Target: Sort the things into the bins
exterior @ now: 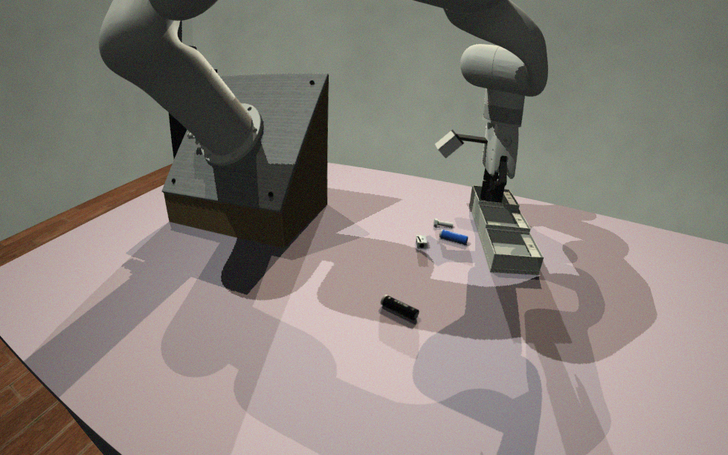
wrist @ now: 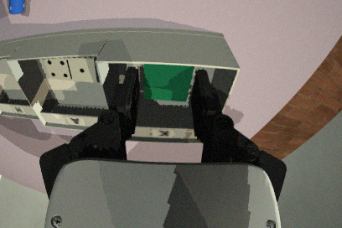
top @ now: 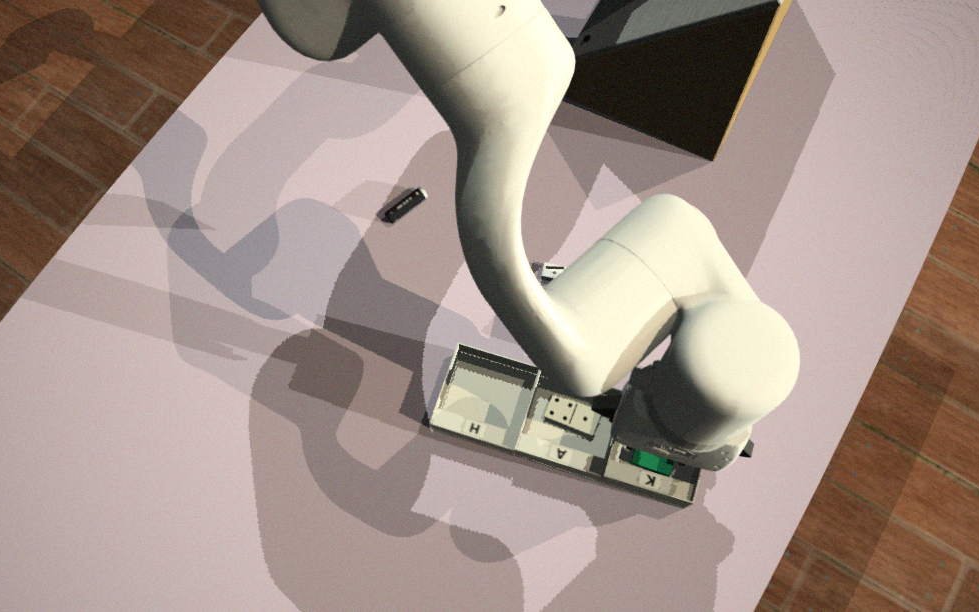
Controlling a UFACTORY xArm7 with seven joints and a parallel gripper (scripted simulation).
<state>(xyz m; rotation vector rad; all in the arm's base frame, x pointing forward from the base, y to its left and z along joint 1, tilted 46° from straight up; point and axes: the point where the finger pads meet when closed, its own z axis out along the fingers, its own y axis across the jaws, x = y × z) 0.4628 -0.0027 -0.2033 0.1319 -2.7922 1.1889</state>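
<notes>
Now: the green block 3 cm below my hand. Also, from my hand: three-part bin row (8 cm to the right, 2 cm below, 2 cm ahead); domino (9 cm to the right, 3 cm below, 1 cm ahead); bolt (10 cm behind, 8 cm to the right, 4 cm below).
</notes>
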